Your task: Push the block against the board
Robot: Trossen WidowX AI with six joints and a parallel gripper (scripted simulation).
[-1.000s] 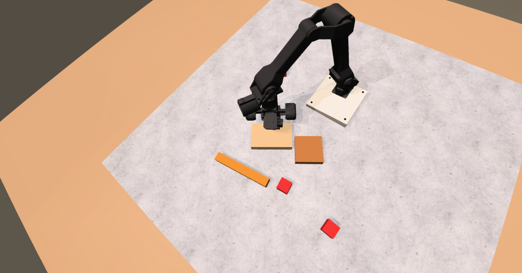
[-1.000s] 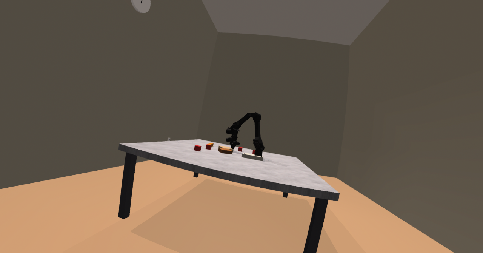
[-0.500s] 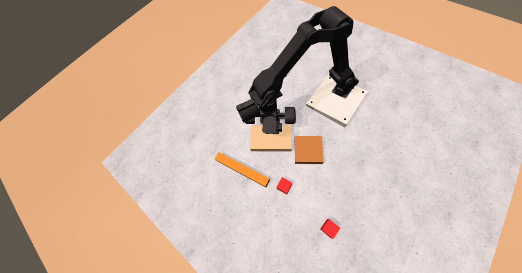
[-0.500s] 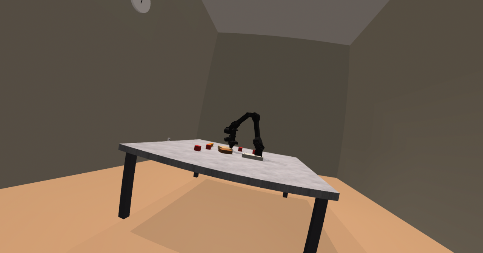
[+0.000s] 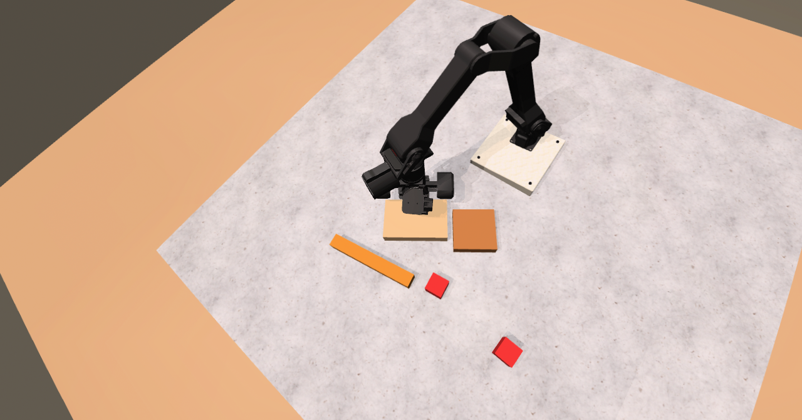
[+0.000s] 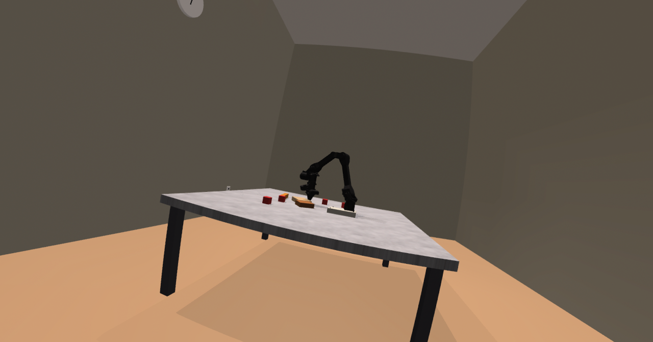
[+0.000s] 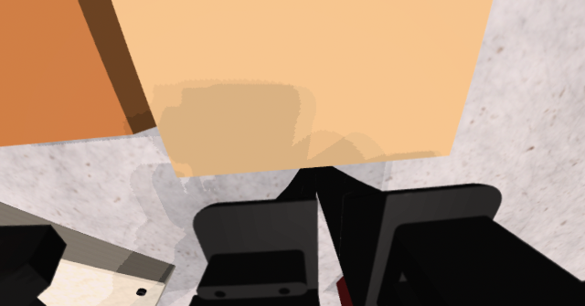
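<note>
My gripper tip is now 5 cm short of the pale tan board and 4 cm to the right of it. From my gripper tip the other things lie so: orange square block (17 cm to the left, 1 cm behind); orange bar (19 cm ahead, 1 cm to the left, 1 cm above).
</note>
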